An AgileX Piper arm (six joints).
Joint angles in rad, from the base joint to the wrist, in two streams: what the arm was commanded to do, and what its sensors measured. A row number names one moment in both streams.
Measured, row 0:
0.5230, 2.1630, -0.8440, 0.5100, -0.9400, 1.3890
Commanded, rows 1 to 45:
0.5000, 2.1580, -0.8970, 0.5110, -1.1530, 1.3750
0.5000, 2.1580, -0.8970, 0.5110, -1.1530, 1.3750
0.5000, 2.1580, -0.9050, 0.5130, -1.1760, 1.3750
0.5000, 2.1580, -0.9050, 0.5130, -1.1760, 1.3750
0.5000, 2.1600, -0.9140, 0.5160, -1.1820, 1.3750
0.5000, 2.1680, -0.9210, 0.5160, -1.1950, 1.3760
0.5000, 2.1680, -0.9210, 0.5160, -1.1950, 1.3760
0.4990, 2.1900, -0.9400, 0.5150, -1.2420, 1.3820
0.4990, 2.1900, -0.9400, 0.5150, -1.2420, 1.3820
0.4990, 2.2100, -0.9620, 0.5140, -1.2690, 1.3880
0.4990, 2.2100, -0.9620, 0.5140, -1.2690, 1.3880
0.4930, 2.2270, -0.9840, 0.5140, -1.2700, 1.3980
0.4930, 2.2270, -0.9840, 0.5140, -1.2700, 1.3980
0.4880, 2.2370, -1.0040, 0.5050, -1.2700, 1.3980
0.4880, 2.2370, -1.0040, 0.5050, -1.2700, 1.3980
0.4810, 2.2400, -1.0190, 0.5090, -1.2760, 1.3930
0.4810, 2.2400, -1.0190, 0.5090, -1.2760, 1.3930
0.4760, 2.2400, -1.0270, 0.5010, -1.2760, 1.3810
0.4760, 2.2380, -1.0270, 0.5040, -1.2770, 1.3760
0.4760, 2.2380, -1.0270, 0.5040, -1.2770, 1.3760
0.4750, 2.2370, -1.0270, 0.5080, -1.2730, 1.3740
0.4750, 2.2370, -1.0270, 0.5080, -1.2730, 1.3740
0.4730, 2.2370, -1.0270, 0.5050, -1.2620, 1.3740
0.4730, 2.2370, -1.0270, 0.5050, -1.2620, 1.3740
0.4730, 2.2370, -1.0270, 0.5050, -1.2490, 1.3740
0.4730, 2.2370, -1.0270, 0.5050, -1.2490, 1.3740
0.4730, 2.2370, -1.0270, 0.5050, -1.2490, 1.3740
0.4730, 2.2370, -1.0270, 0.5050, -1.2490, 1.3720
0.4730, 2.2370, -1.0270, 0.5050, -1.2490, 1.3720
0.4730, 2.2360, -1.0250, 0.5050, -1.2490, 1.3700
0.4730, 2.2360, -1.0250, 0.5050, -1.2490, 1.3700
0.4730, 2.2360, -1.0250, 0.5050, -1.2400, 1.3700
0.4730, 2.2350, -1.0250, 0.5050, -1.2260, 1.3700
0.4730, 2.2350, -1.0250, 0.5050, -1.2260, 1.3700
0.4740, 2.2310, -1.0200, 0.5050, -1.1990, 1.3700
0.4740, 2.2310, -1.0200, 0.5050, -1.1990, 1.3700
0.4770, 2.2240, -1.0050, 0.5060, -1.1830, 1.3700
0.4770, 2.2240, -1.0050, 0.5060, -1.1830, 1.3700
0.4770, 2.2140, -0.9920, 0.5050, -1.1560, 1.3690
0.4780, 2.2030, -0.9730, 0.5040, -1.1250, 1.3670
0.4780, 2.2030, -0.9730, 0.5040, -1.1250, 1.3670
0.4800, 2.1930, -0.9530, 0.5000, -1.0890, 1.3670
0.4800, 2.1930, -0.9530, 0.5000, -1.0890, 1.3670
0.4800, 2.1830, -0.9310, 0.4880, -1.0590, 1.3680
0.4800, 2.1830, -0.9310, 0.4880, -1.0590, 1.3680
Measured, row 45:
0.5240, 2.2040, -0.8970, 0.5430, -0.9310, 1.3810
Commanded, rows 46 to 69:
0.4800, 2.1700, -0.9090, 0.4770, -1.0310, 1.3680
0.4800, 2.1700, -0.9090, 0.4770, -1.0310, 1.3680
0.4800, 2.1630, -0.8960, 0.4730, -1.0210, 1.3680
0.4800, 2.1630, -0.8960, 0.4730, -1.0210, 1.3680
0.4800, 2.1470, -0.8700, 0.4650, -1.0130, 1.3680
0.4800, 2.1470, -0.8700, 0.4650, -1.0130, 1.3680
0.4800, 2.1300, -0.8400, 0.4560, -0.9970, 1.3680
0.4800, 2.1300, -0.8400, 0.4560, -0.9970, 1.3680
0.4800, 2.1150, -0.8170, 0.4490, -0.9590, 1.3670
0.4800, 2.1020, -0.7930, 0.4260, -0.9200, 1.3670
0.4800, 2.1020, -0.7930, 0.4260, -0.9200, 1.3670
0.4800, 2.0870, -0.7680, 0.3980, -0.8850, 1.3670
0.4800, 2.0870, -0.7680, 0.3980, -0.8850, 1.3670
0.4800, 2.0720, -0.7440, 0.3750, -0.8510, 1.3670
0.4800, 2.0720, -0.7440, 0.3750, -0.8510, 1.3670
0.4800, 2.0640, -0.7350, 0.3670, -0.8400, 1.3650
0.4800, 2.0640, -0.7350, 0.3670, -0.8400, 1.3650
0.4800, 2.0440, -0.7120, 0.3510, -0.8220, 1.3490
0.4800, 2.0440, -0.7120, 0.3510, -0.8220, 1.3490
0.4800, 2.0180, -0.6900, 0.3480, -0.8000, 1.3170
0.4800, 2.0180, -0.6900, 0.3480, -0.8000, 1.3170
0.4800, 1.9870, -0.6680, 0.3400, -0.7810, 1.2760
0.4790, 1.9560, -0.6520, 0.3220, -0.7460, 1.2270
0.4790, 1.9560, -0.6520, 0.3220, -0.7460, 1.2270
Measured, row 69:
0.4840, 2.0060, -0.6700, 0.3560, -0.7870, 1.3030
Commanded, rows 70 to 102:
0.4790, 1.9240, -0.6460, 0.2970, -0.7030, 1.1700
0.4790, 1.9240, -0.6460, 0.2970, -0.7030, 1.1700
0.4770, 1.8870, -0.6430, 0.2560, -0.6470, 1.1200
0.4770, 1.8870, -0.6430, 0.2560, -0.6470, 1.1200
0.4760, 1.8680, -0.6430, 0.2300, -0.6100, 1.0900
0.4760, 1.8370, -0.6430, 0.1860, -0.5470, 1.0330
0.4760, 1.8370, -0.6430, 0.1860, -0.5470, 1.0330
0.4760, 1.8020, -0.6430, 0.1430, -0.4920, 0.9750
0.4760, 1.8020, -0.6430, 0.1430, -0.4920, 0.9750
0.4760, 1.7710, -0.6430, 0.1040, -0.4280, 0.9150
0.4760, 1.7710, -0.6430, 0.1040, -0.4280, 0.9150
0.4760, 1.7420, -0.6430, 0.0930, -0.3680, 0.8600
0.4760, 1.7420, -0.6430, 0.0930, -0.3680, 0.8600
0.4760, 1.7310, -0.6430, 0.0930, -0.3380, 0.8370
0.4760, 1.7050, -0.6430, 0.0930, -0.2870, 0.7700
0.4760, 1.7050, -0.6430, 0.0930, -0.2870, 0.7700
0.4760, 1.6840, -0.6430, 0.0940, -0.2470, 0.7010
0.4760, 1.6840, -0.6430, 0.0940, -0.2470, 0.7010
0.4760, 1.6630, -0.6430, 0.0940, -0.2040, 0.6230
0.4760, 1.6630, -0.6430, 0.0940, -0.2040, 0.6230
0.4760, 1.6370, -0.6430, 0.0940, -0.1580, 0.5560
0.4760, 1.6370, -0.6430, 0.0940, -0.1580, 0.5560
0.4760, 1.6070, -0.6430, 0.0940, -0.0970, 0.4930
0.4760, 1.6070, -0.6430, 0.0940, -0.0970, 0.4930
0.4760, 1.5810, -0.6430, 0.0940, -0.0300, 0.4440
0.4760, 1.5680, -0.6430, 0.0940, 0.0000, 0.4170
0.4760, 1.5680, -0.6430, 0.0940, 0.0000, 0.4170
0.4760, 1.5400, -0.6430, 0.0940, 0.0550, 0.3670
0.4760, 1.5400, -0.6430, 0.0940, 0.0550, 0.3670
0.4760, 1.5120, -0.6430, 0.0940, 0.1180, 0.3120
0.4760, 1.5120, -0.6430, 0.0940, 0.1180, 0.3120
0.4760, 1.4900, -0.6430, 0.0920, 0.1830, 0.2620
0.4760, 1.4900, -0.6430, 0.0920, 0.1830, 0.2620
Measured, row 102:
0.4820, 1.5250, -0.6410, 0.1020, 0.0960, 0.3470
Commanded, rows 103 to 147:
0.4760, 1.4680, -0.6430, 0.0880, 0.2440, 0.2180
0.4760, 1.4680, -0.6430, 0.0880, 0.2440, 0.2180
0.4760, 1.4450, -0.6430, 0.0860, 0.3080, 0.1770
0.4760, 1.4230, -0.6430, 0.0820, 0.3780, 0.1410
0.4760, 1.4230, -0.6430, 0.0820, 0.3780, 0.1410
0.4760, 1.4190, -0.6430, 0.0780, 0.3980, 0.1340
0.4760, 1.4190, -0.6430, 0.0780, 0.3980, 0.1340
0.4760, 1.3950, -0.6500, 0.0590, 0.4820, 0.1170
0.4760, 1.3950, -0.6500, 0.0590, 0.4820, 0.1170
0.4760, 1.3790, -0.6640, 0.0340, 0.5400, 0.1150
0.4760, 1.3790, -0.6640, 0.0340, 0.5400, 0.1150
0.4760, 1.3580, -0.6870, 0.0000, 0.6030, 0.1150
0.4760, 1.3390, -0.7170, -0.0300, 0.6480, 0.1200
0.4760, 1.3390, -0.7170, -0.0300, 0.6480, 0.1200
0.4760, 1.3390, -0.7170, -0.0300, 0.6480, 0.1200
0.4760, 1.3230, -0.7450, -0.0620, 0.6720, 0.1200
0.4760, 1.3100, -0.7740, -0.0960, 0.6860, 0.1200
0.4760, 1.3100, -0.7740, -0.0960, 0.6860, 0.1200
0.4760, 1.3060, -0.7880, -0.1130, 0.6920, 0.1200
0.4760, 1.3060, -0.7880, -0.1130, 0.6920, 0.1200
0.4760, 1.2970, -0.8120, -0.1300, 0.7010, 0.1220
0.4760, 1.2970, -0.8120, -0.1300, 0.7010, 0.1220
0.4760, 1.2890, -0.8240, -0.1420, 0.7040, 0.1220
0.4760, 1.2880, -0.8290, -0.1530, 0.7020, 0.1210
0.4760, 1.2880, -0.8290, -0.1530, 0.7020, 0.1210
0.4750, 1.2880, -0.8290, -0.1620, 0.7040, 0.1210
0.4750, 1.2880, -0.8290, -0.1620, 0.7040, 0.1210
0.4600, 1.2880, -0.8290, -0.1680, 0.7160, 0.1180
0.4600, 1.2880, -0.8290, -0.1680, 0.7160, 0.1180
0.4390, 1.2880, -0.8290, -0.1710, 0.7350, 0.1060
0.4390, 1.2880, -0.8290, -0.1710, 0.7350, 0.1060
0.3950, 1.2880, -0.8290, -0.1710, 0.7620, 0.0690
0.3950, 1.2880, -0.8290, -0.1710, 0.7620, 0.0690
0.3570, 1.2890, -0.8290, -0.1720, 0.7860, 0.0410
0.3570, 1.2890, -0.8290, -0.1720, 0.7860, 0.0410
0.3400, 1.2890, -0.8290, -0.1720, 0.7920, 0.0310
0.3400, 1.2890, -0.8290, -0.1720, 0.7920, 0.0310
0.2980, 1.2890, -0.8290, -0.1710, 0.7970, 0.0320
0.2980, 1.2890, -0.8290, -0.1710, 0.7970, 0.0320
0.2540, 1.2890, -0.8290, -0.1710, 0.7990, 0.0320
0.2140, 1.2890, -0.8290, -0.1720, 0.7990, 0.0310
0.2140, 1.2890, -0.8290, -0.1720, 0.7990, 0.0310
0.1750, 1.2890, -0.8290, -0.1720, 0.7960, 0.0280
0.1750, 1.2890, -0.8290, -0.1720, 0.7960, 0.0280
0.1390, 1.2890, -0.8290, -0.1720, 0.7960, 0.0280
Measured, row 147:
0.1810, 1.2920, -0.8240, -0.1630, 0.7880, 0.0460
